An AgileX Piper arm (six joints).
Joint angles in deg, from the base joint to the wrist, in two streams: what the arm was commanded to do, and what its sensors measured. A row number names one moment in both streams.
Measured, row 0:
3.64, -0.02, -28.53, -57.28, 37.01, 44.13
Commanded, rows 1 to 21:
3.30, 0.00, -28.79, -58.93, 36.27, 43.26
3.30, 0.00, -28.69, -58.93, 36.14, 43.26
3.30, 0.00, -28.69, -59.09, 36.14, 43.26
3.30, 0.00, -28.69, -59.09, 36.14, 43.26
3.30, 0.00, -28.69, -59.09, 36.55, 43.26
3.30, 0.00, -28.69, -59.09, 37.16, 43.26
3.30, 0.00, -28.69, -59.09, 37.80, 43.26
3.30, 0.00, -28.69, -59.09, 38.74, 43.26
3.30, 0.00, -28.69, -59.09, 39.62, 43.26
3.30, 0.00, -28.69, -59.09, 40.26, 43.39
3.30, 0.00, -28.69, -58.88, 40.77, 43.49
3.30, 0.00, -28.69, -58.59, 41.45, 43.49
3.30, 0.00, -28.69, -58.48, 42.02, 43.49
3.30, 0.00, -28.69, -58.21, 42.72, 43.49
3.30, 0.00, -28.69, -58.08, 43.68, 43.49
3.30, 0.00, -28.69, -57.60, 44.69, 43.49
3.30, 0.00, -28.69, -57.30, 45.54, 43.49
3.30, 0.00, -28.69, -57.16, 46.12, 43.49
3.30, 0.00, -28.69, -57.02, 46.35, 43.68
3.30, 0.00, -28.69, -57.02, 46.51, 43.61
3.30, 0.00, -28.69, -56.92, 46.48, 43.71
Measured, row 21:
3.64, -0.02, -28.53, -56.57, 44.79, 43.77
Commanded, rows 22 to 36:
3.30, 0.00, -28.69, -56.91, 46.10, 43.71
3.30, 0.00, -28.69, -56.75, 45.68, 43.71
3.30, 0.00, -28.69, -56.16, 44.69, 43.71
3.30, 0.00, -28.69, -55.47, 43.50, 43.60
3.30, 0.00, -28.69, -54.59, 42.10, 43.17
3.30, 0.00, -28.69, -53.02, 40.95, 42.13
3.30, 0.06, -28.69, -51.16, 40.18, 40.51
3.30, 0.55, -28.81, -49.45, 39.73, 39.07
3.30, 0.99, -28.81, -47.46, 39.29, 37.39
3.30, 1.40, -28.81, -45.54, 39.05, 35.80
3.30, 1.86, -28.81, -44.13, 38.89, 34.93
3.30, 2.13, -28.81, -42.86, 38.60, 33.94
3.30, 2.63, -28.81, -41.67, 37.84, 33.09
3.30, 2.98, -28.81, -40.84, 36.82, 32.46
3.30, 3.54, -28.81, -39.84, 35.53, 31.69
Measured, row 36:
3.64, 1.91, -28.53, -43.49, 38.73, 35.30
